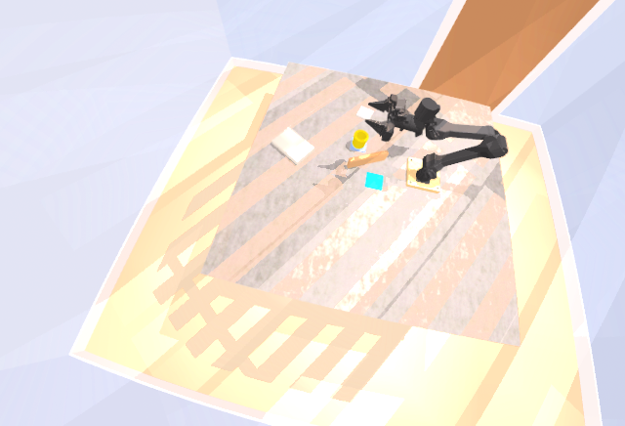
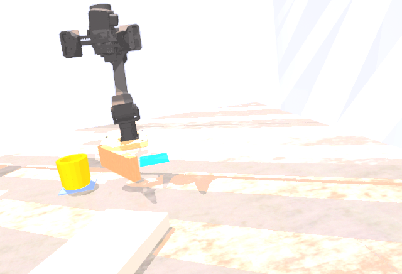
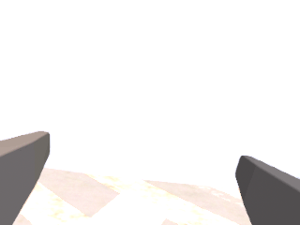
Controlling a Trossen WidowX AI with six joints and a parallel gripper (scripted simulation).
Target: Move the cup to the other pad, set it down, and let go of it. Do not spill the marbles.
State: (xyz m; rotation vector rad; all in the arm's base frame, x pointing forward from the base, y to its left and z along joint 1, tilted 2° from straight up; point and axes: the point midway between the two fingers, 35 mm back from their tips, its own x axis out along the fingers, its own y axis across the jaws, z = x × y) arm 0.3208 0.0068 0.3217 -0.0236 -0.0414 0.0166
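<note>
The yellow cup lies 3 cm behind my gripper tip, 11 cm to the right of it and 30 cm below it. The rest, counted from my gripper tip: pale blue pad (3 cm behind, 11 cm to the right, 34 cm below); wooden block (8 cm behind, 2 cm to the right, 32 cm below); red marble (1 cm behind, 12 cm to the right, 32 cm below).
</note>
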